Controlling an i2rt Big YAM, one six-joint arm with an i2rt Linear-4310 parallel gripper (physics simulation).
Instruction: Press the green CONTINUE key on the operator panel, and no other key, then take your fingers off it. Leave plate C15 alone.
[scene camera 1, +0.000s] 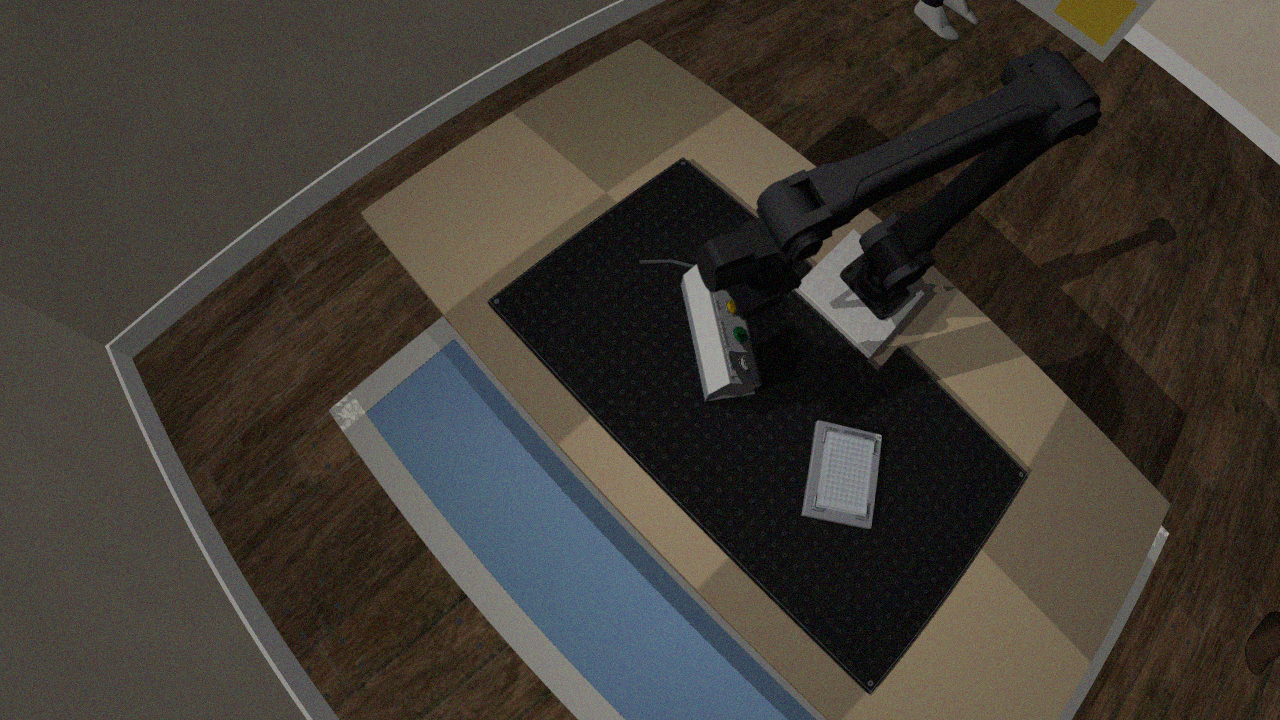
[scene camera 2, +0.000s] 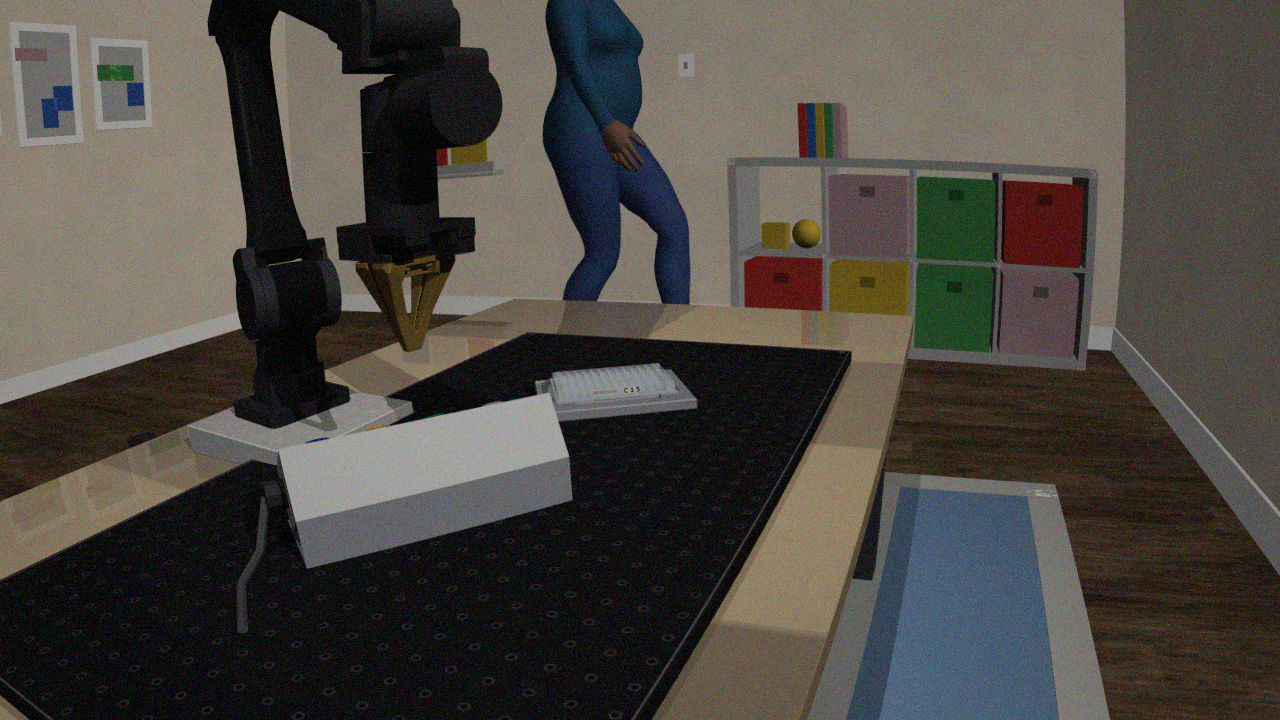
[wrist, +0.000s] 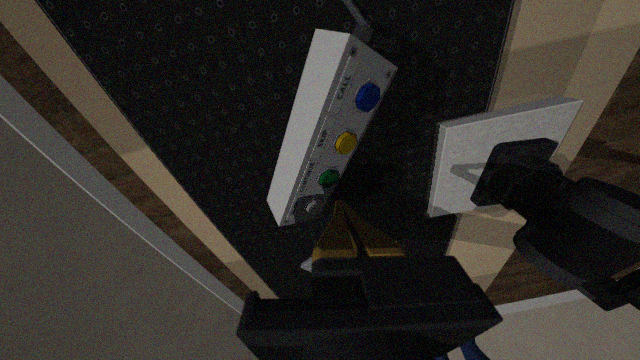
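Where they show: gripper, fingertip midpoint: (scene camera 1: 746, 310) (scene camera 2: 412, 350) (wrist: 338, 205); arm's base at its link origin: (scene camera 1: 873, 286) (scene camera 2: 292, 407) (wrist: 505, 172).
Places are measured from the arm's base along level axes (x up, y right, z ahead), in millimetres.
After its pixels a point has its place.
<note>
The operator panel (scene camera 1: 708, 335) @[x 48, y 103, z 347 mm] (scene camera 2: 425, 474) @[x 33, y 129, z 342 mm] (wrist: 305, 125) @[x 54, y 143, z 320 mm] is a pale sloped box on the black mat. Its green CONTINUE key (scene camera 1: 740, 334) @[x 57, y 71, z 307 mm] (wrist: 329, 178) @[x 56, y 76, z 303 mm] sits between the yellow SKIP key (scene camera 1: 731, 306) @[x 58, y 117, z 286 mm] (wrist: 346, 143) @[x 56, y 118, z 280 mm] and a white key (scene camera 1: 743, 362) @[x 59, y 32, z 337 mm] (wrist: 311, 206) @[x 58, y 37, z 332 mm]. The blue CALL key (wrist: 368, 97) @[x 56, y 161, z 257 mm] is at the far end. My gripper (scene camera 2: 411, 347) @[x 112, y 83, z 298 mm] (wrist: 338, 205) @[x 112, y 83, z 298 mm] is shut and empty, its golden tips above the panel's height and apart from the keys. In the first scene view the arm hides the tips. Plate C15 (scene camera 1: 845, 474) @[x 5, y -213, z 305 mm] (scene camera 2: 617, 383) @[x 9, y -200, z 317 mm] lies flat in its grey holder.
The black mat (scene camera 1: 608, 358) @[x -15, y 188, z 485 mm] (scene camera 2: 572, 617) @[x -15, y 177, z 495 mm] covers much of the wooden table (scene camera 1: 554, 161) @[x -28, y 613, z 309 mm]. A grey cable (scene camera 2: 253, 573) @[x -12, y 254, z 271 mm] leaves the panel's CALL end. The arm's pale base plate (scene camera 1: 863, 335) @[x -5, y -57, z 91 mm] (scene camera 2: 210, 440) @[x -8, y 108, z -20 mm] (wrist: 445, 170) @[x -4, y 20, z 109 mm] stands at the mat's edge. A person (scene camera 2: 595, 134) stands behind the table.
</note>
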